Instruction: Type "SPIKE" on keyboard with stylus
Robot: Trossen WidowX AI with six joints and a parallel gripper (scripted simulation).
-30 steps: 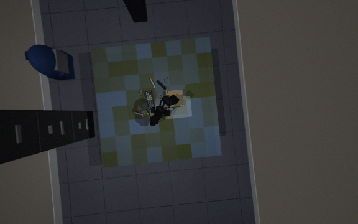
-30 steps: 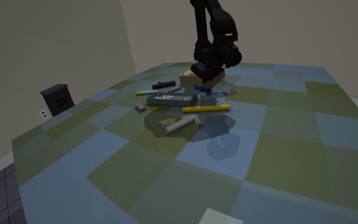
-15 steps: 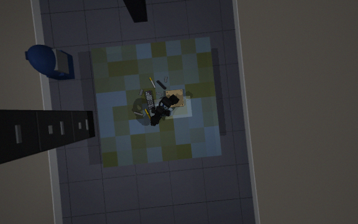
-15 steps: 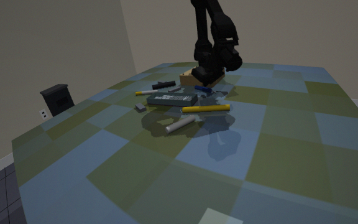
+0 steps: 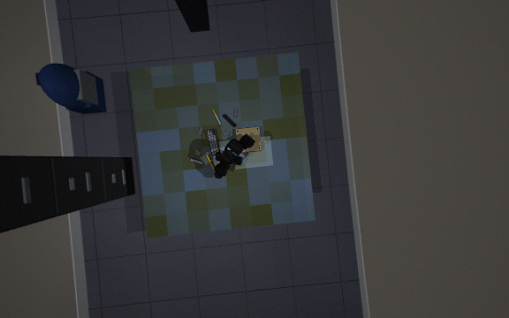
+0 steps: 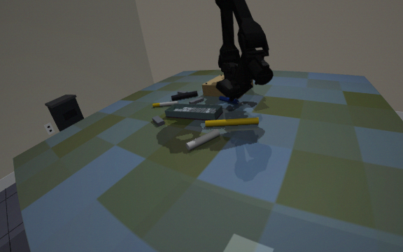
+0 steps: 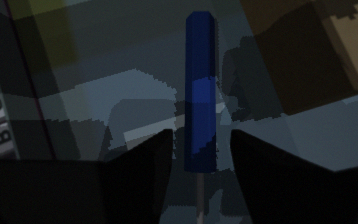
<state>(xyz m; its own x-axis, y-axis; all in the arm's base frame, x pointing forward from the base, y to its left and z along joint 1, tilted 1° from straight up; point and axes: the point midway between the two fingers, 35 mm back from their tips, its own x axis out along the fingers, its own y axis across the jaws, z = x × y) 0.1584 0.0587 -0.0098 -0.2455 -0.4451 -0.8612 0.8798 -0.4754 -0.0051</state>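
My gripper tip is 10 mm above the blue stylus. Also, from my gripper tip: yellow cylinder (170 mm ahead, 30 mm to the left, 10 mm below); then grey stylus tip (20 mm ahead, 30 mm to the left, 10 mm below); then black cylinder (60 mm behind, 240 mm to the right).
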